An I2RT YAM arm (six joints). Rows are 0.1 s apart.
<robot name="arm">
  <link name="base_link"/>
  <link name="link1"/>
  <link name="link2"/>
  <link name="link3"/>
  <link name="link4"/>
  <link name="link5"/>
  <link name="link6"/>
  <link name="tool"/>
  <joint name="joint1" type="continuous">
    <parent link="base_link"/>
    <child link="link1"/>
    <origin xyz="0 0 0.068" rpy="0 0 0"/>
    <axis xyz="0 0 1"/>
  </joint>
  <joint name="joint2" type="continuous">
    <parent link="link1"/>
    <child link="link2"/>
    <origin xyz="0.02 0.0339 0.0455" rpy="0 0 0"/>
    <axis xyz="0 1 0"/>
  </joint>
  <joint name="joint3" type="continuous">
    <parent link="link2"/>
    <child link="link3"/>
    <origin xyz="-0.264 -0.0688 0" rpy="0 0 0"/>
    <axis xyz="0 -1 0"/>
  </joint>
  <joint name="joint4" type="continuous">
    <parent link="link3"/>
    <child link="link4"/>
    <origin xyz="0.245 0.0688 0.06" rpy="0 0 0"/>
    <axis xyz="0 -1 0"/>
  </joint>
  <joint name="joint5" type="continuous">
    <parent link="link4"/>
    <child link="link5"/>
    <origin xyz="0.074 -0.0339 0.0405" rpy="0 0 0"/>
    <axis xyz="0 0 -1"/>
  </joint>
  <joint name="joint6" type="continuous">
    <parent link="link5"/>
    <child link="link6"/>
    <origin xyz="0.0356 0 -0.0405" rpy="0 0 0"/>
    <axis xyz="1 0 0"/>
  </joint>
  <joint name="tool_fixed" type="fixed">
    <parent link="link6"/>
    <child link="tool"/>
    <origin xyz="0 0 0" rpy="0 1.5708 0"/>
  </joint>
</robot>
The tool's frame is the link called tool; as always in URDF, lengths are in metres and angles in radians. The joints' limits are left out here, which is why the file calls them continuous.
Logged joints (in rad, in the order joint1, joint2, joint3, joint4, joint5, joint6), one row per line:
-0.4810, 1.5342, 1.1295, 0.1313, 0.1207, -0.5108
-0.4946, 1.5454, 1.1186, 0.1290, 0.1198, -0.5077
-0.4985, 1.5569, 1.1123, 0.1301, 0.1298, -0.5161
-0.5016, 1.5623, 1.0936, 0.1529, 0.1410, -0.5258
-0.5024, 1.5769, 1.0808, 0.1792, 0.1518, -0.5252
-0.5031, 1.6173, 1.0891, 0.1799, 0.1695, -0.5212
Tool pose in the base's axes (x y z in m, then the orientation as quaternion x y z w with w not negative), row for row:
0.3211, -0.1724, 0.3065, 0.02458, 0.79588, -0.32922, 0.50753
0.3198, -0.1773, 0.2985, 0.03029, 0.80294, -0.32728, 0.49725
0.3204, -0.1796, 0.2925, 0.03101, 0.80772, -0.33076, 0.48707
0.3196, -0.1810, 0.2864, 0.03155, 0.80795, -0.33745, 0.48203
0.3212, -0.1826, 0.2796, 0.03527, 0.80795, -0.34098, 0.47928
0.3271, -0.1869, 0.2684, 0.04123, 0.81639, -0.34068, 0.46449
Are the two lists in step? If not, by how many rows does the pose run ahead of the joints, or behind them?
They are in step.
